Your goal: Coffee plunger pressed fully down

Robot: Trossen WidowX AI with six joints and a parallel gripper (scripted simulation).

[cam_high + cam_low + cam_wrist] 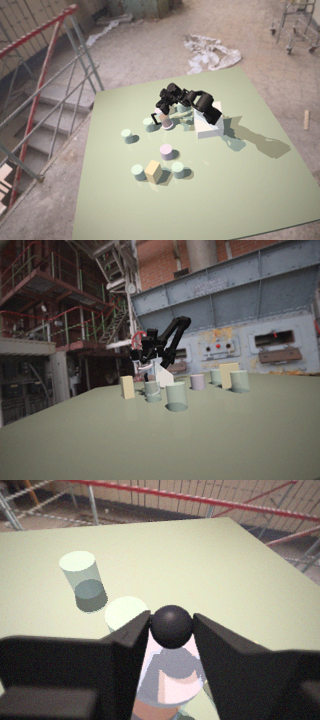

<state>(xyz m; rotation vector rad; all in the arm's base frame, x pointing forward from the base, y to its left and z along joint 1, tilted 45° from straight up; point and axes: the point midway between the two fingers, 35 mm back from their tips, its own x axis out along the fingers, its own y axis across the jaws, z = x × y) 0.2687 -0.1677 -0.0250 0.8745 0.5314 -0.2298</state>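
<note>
My gripper tip is now 1 cm past the coffee press, 1 cm to the right of it and 9 cm above it.
</note>
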